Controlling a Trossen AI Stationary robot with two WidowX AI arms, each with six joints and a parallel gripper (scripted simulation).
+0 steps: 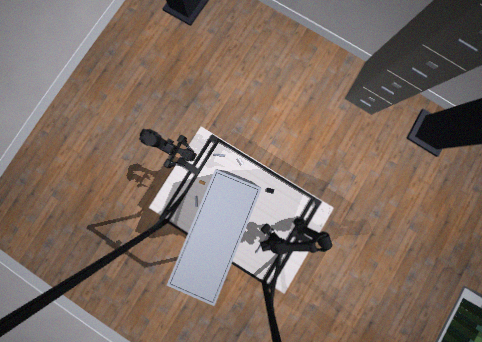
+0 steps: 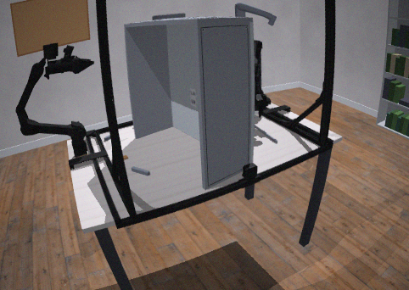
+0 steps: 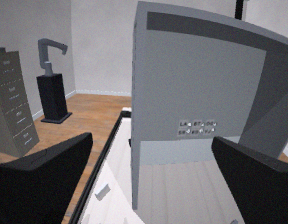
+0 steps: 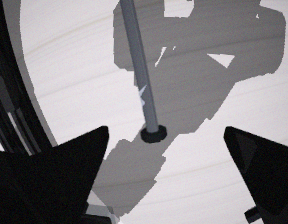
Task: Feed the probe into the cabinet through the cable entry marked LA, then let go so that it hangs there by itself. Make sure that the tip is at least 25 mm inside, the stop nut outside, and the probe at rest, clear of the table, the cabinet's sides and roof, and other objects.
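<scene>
My right gripper is now 260 mm short of the flat black piece, 150 mm to the right of it and 80 mm above it.
</scene>
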